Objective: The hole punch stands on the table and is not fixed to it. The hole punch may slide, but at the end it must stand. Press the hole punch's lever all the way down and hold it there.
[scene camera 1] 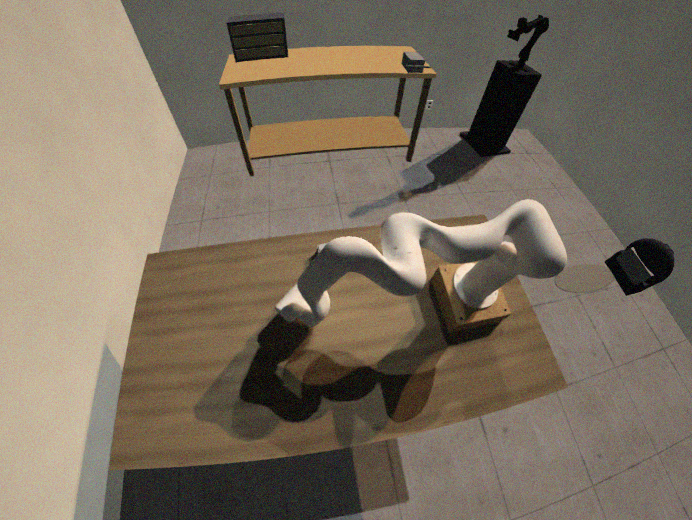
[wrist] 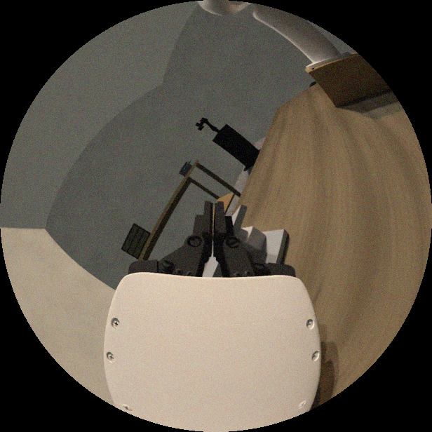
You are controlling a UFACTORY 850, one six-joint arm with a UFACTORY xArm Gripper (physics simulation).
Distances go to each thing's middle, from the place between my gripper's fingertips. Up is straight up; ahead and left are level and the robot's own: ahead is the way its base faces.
Now: hand 70 mm above the hole punch (wrist: 267, 245), 50 mm to the left of it and 20 mm short of it.
